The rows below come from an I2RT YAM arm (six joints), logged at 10 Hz.
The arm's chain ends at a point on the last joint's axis. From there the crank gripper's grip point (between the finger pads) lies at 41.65 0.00 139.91 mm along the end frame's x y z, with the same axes.
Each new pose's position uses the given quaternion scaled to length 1; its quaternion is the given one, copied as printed.
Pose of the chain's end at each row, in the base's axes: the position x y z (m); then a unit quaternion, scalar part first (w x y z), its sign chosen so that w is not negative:
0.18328, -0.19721, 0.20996, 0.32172, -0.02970, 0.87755, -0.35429
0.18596, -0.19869, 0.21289, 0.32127, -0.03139, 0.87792, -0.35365
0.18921, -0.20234, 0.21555, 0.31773, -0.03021, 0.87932, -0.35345
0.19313, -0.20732, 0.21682, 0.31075, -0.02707, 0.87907, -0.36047
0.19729, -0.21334, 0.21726, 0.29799, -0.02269, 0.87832, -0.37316
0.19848, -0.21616, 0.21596, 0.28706, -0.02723, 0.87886, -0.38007
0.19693, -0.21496, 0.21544, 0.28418, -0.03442, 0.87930, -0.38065
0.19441, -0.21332, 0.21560, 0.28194, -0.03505, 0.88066, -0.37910
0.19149, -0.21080, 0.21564, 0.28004, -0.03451, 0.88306, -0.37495
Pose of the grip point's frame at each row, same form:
0.23227, -0.29320, 0.11149, 0.32172, -0.02970, 0.87755, -0.35429
0.23502, -0.29450, 0.11429, 0.32127, -0.03139, 0.87792, -0.35365
0.23721, -0.29819, 0.11646, 0.31773, -0.03021, 0.87932, -0.35345
0.23875, -0.30495, 0.11835, 0.31075, -0.02707, 0.87907, -0.36047
0.23869, -0.31408, 0.12006, 0.29799, -0.02269, 0.87832, -0.37316
0.23725, -0.31852, 0.11938, 0.28706, -0.02723, 0.87886, -0.38007
0.23569, -0.31741, 0.11895, 0.28418, -0.03442, 0.87930, -0.38065
0.23268, -0.31545, 0.11857, 0.28194, -0.03505, 0.88066, -0.37910
0.22929, -0.31203, 0.11749, 0.28004, -0.03451, 0.88306, -0.37495

